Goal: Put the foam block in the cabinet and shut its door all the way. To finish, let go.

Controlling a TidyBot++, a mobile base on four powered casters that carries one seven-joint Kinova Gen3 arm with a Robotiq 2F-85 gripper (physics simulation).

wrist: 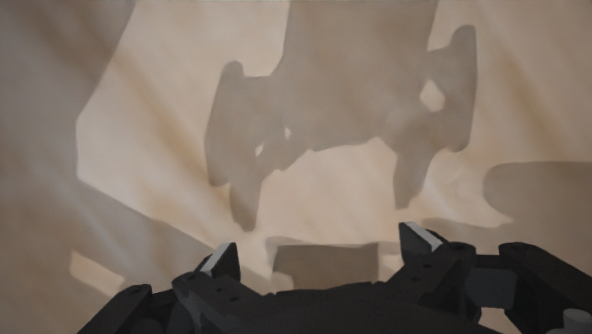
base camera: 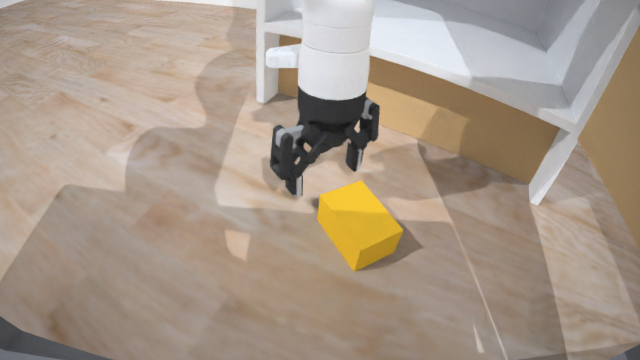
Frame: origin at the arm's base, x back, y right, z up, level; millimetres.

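Where they show: gripper, fingertip midpoint: (wrist: pixel 318 250) (base camera: pixel 325 179).
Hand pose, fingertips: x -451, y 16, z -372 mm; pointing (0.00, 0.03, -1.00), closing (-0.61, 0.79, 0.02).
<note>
Each offset is from my fingertips to the centre of the thing. "spot": to the spot under its first point.
The yellow foam block {dz -2, dx +71, dy +43 mm} (base camera: pixel 359 220) lies on the wooden floor in front of the cabinet in the base camera view. It does not show in the wrist view, where a block-shaped shadow lies between the fingers. My gripper (base camera: pixel 326 181) (wrist: pixel 318 250) is open and empty, pointing down. In the base camera view it hangs above the floor, on the cabinet side of the block and slightly left of it. The white cabinet (base camera: pixel 550 167) stands on legs behind, with its front open toward the camera. Its door cannot be made out; the arm hides part of the cabinet.
A tan panel (base camera: pixel 500 142) stands below the cabinet's bottom board, and a tan surface (base camera: pixel 612 145) rises at the right edge. The cabinet's left leg {spot: dz +22, dx -227, dy -116 mm} (base camera: pixel 267 80) is beside the arm. Grey edges of the base (base camera: pixel 45 345) show at the bottom left. Shadows cross the floor.
</note>
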